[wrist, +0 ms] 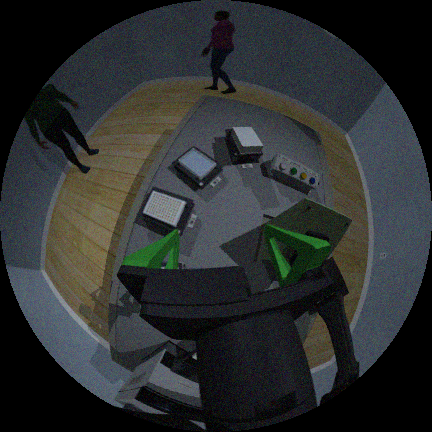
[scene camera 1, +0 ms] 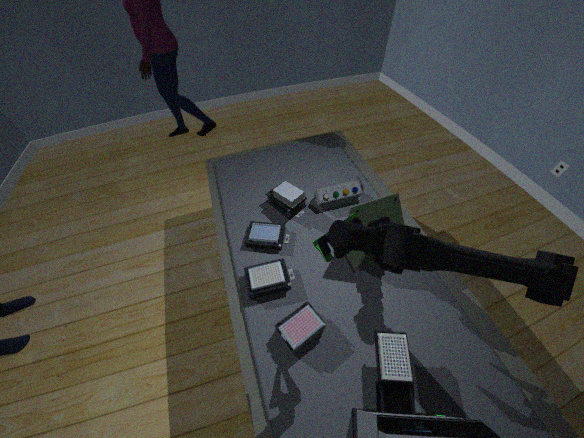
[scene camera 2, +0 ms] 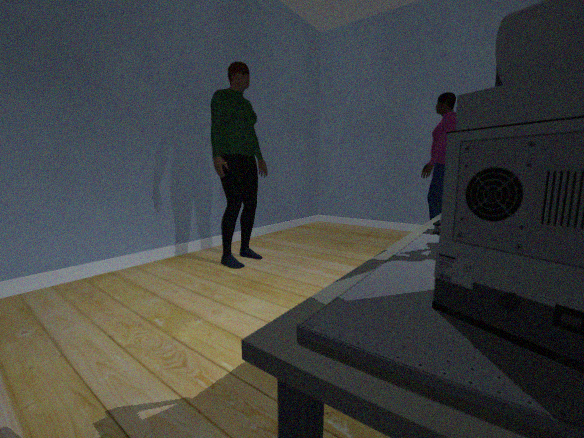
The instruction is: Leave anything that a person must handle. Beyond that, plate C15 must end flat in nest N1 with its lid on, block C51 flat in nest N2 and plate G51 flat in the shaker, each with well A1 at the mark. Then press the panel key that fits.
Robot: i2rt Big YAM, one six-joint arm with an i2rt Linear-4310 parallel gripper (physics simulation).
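Observation:
My gripper (scene camera 1: 336,231) (wrist: 222,231) is open and empty, above the table beside an olive board. A white many-welled plate (scene camera 1: 268,276) (wrist: 165,207) sits in a dark holder on the left. A pale blue plate (scene camera 1: 265,233) (wrist: 197,163) sits in a second holder. A white-topped piece (scene camera 1: 288,191) (wrist: 246,138) stands on a third, farthest holder. A pink-welled plate (scene camera 1: 301,326) lies nearer in scene camera 1. Another white-framed plate (scene camera 1: 395,356) sits before the instrument. The key panel (scene camera 1: 338,195) (wrist: 295,172) has white, green, yellow and blue keys. Plate names and holder labels are unreadable.
The olive board (scene camera 1: 380,210) (wrist: 320,220) stands tilted right of the gripper. A large grey instrument (scene camera 2: 510,145) (wrist: 165,380) stands at the near end. A person in pink (scene camera 1: 157,37) (scene camera 2: 442,137) (wrist: 221,40) and one in green (scene camera 2: 234,122) (wrist: 50,110) stand off the table.

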